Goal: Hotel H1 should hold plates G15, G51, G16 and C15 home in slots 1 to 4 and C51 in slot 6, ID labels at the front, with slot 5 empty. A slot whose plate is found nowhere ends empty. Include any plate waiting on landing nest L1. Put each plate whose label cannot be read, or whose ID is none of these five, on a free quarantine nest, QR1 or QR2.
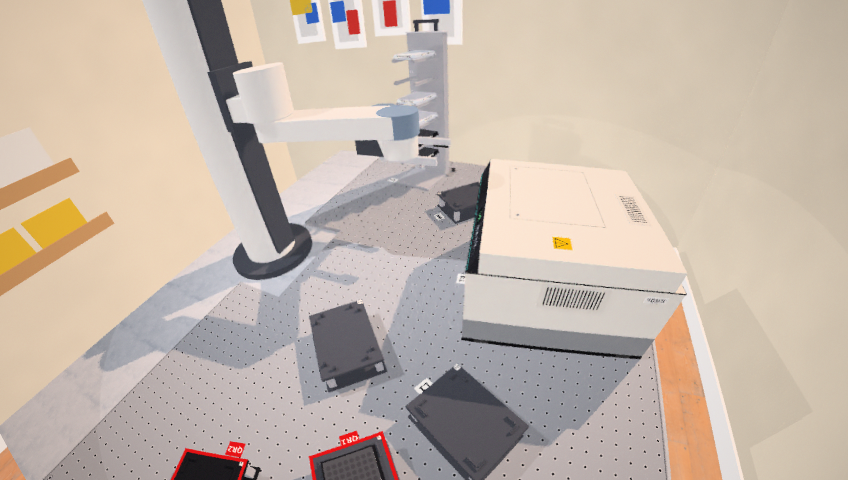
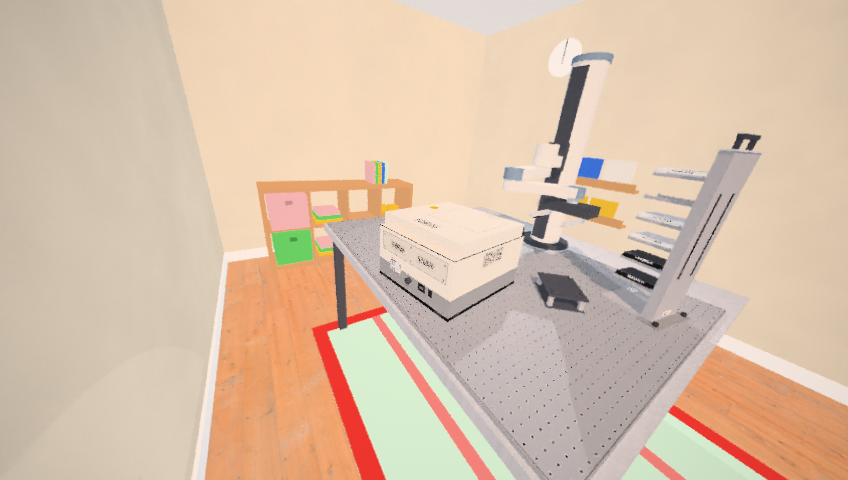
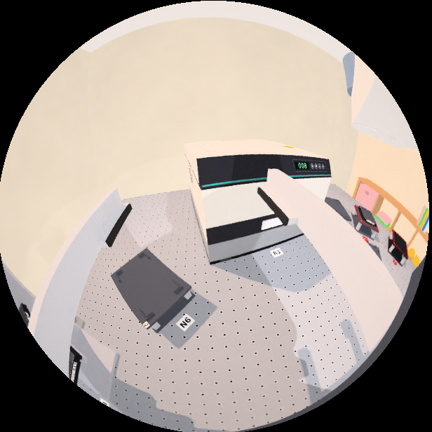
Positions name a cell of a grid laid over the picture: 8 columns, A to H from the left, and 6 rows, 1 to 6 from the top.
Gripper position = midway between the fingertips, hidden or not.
Observation:
I see my gripper (image 2: F3) and a cream instrument (image 3: E3).
My gripper is seen too in image 1 (image 1: E2) and in image 3 (image 3: D3).

